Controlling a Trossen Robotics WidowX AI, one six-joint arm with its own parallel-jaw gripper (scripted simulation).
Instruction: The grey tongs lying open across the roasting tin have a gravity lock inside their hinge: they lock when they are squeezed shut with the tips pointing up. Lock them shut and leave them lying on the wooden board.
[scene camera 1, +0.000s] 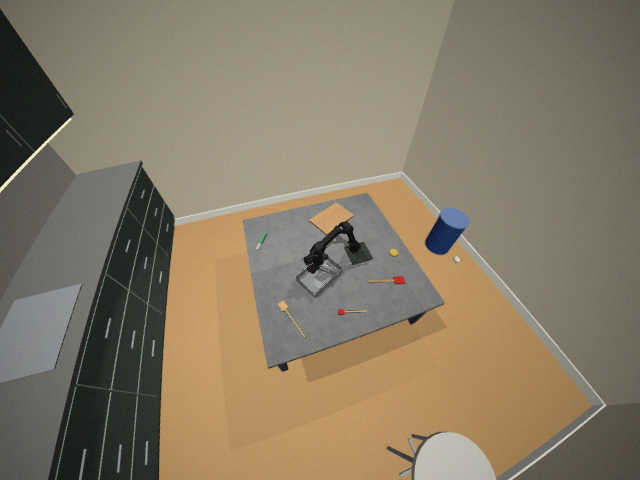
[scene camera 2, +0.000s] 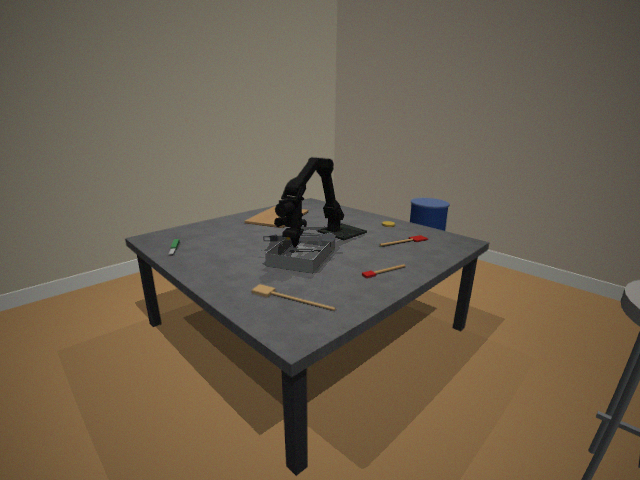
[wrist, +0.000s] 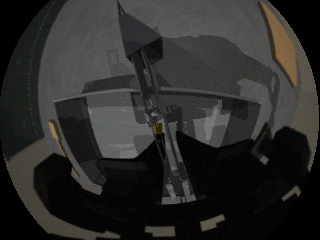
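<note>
Visible to me: a roasting tin, a wooden board and my gripper.
</note>
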